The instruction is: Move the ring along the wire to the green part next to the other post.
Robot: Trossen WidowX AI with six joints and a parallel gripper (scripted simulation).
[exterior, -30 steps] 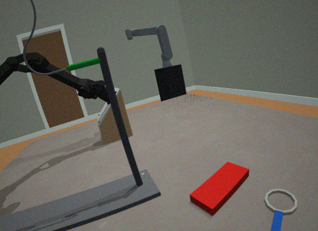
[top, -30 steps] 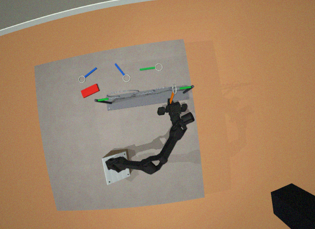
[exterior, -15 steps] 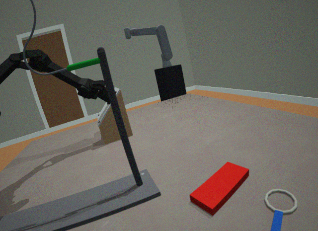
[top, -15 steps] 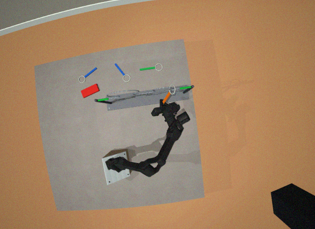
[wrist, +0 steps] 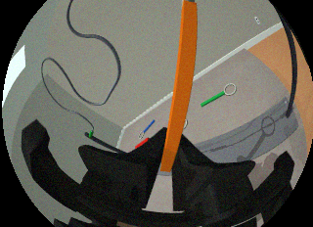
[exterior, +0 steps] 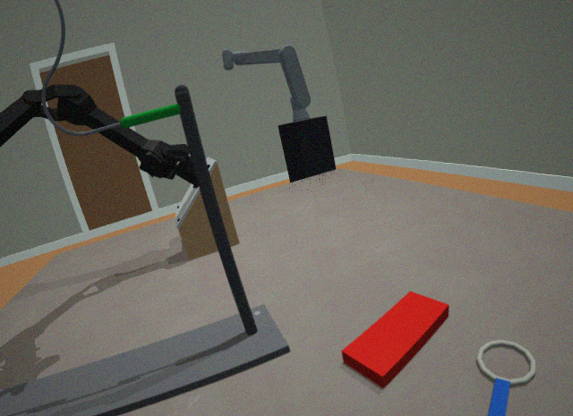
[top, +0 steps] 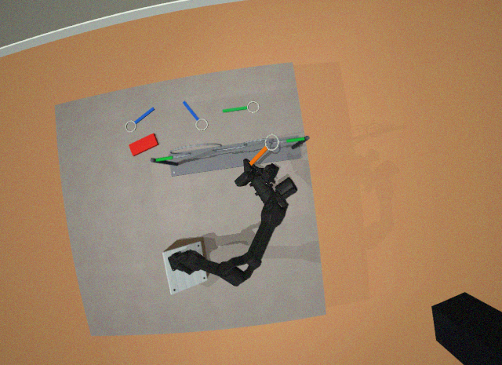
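My gripper tip is now 7 cm to the left of the ring with orange handle, 6 cm below it and 1 cm short of it. From my gripper tip the other things lie so: green-handled ring: 26 cm ahead, 25 cm below, 6 cm to the right; red block: 46 cm to the left, 24 cm below, 22 cm ahead.
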